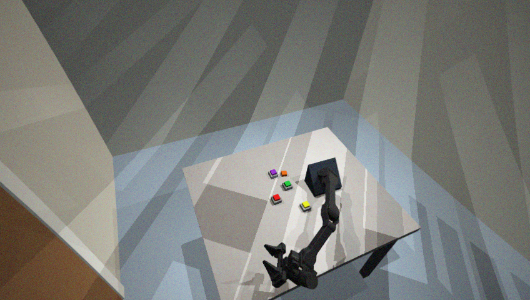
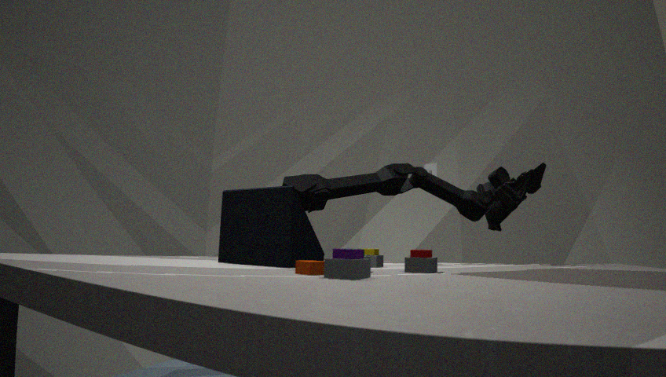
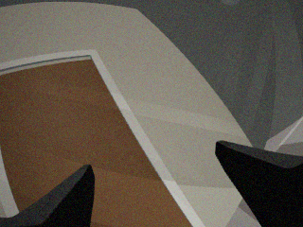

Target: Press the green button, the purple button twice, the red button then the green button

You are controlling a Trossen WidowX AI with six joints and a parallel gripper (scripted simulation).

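Right now my gripper tip is 39 cm to the left of the green button, 37 cm past it and 22 cm above it. Also, from my gripper tip: red button 34 cm to the right, 26 cm behind, 22 cm below; then yellow button 39 cm behind, 22 cm to the right, 22 cm below; then purple button 51 cm to the right, 33 cm behind, 22 cm below.
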